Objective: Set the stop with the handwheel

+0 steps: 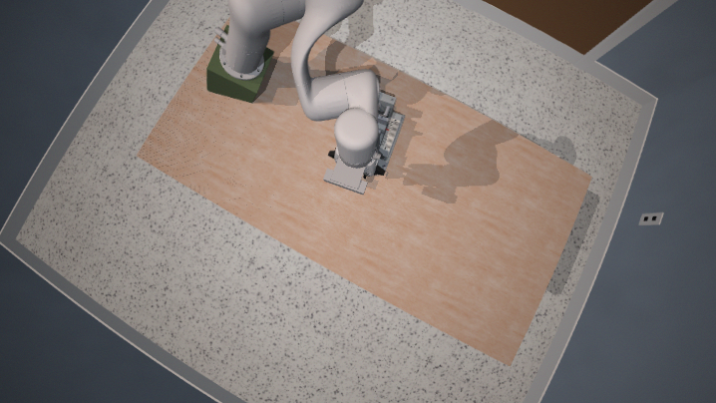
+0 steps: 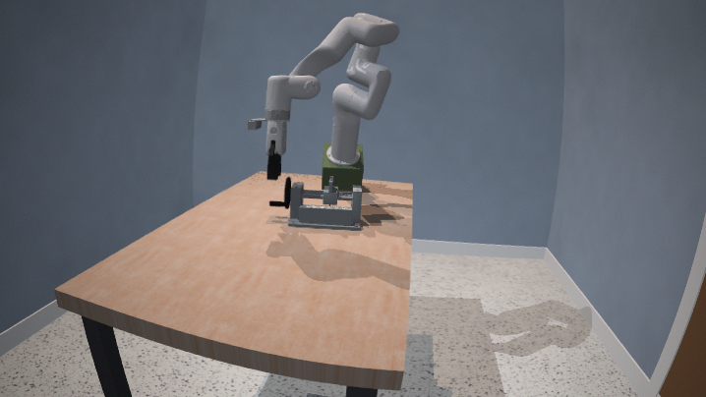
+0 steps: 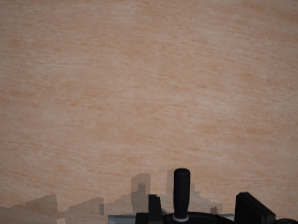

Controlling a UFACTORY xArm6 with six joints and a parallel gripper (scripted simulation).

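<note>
Now: the black handwheel 10 mm behind my hand, 20 mm to the left of it and 90 mm below it. From my hand the other things lie so: stop carriage (30 mm behind, 170 mm to the left, 50 mm below); then crank handle (10 mm to the left, 100 mm below).
</note>
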